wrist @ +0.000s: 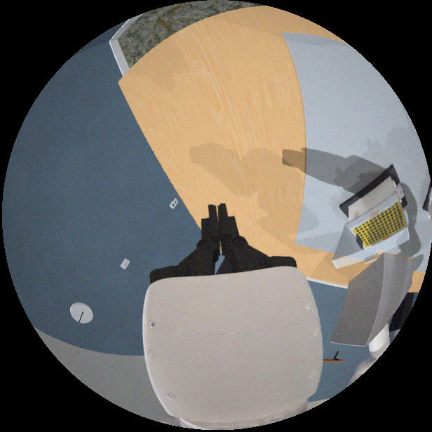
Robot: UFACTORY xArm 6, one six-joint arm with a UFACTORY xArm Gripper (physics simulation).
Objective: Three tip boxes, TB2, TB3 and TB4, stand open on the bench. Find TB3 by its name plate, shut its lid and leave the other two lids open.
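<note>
My gripper [216, 215] is shut and empty, its black fingertips together in the middle of the wrist view, over the left edge of the wooden bench. One tip box [380, 224] with a yellow, dark-holed tip rack stands at the right. Its lid [340, 250] is a clear, pale panel that seems to stand open on the near side. No name plate can be read, so I cannot tell which box this is. At the far right edge a dark sliver of another object shows, too little to tell what it is.
The wooden bench [215, 110] carries a pale blue-grey mat [350, 95]. A dark-edged pale panel [372, 196] stands beside the box. A grey robot part [367, 305] is at the lower right. A blue wall or floor surface [90, 175] with small white plates lies left of the bench.
</note>
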